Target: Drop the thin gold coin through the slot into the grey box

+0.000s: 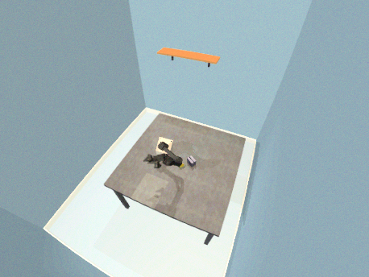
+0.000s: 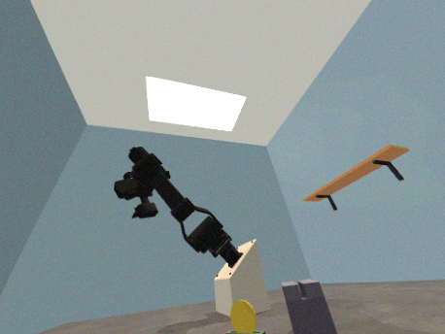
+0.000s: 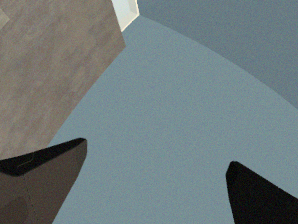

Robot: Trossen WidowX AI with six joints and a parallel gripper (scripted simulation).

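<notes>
The gold coin lies 32 cm to the left of my gripper tip, 32 cm below it and 20 cm ahead of it.
</notes>
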